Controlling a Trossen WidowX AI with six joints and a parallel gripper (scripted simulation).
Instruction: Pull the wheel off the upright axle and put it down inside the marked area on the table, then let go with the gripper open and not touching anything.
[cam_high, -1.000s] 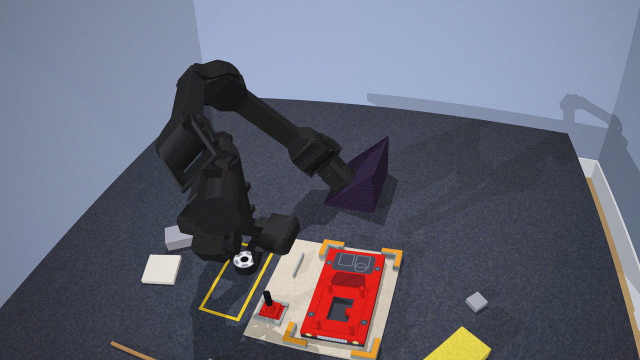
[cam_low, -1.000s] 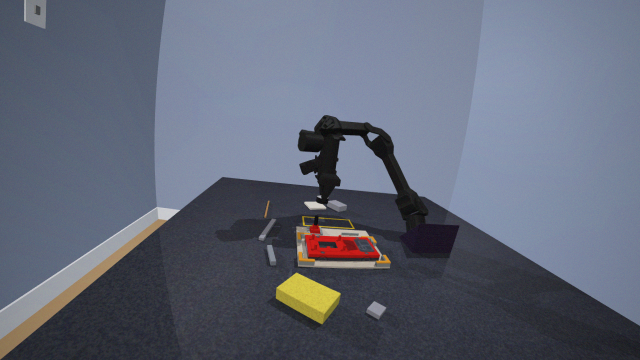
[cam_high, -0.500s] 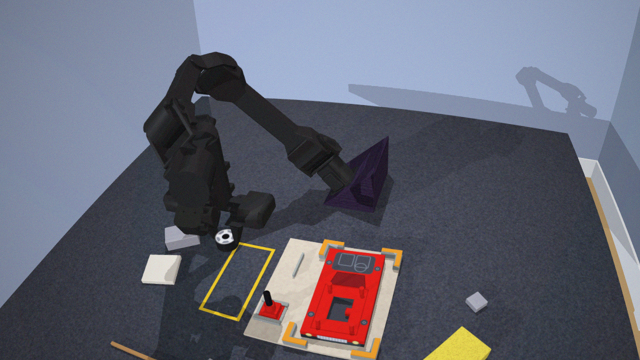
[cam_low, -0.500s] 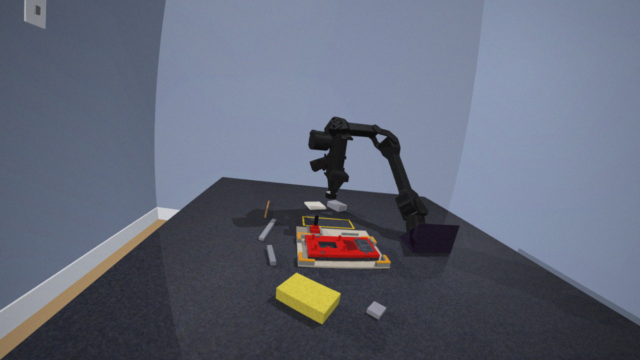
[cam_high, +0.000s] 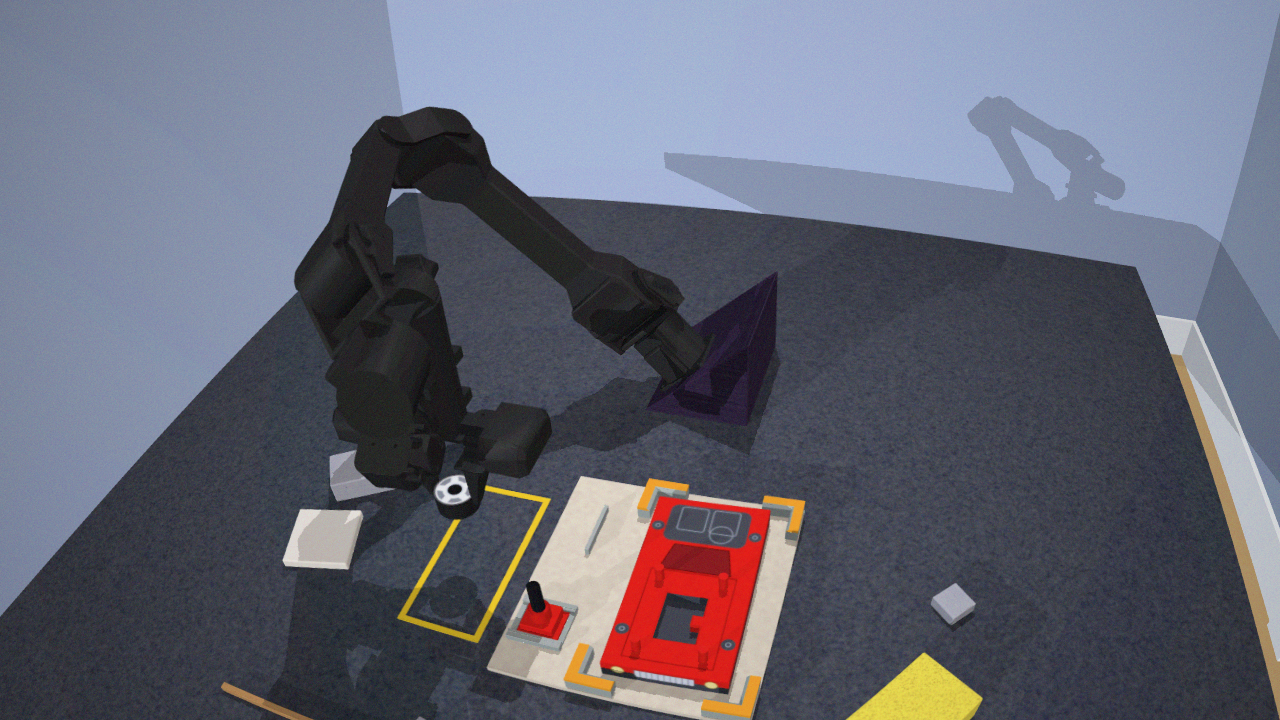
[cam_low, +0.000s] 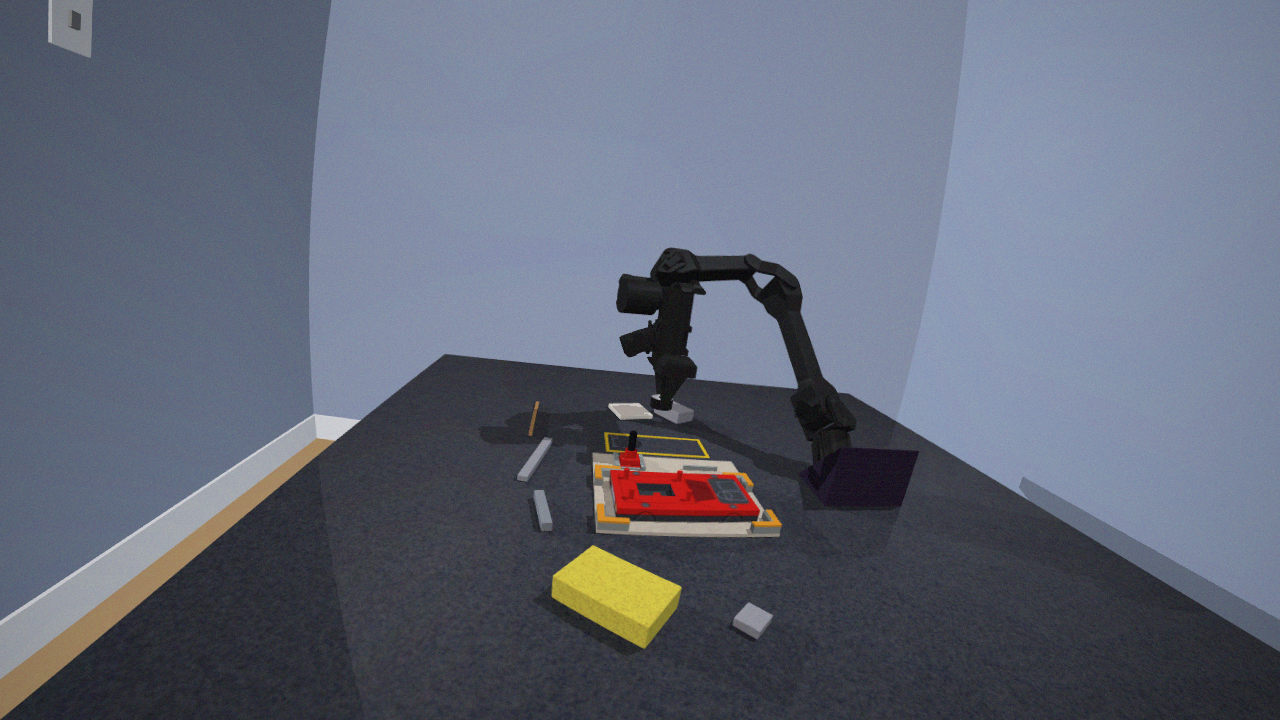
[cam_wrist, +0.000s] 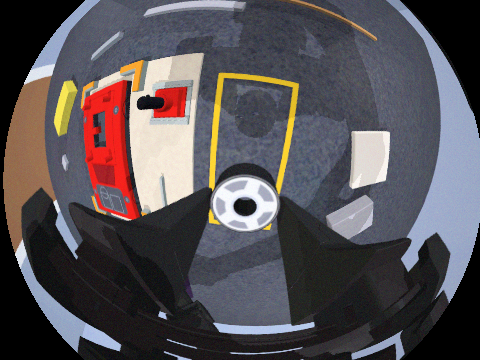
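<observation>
Now: gripper tip 60 mm short of the black upright axle, 90 mm to the right of it and 50 mm above it. Round my gripper tip: white tile 30 mm ahead, 170 mm to the right, 80 mm below; then grey block 70 mm behind, 170 mm to the right, 70 mm below; then wheel right at my gripper tip.
</observation>
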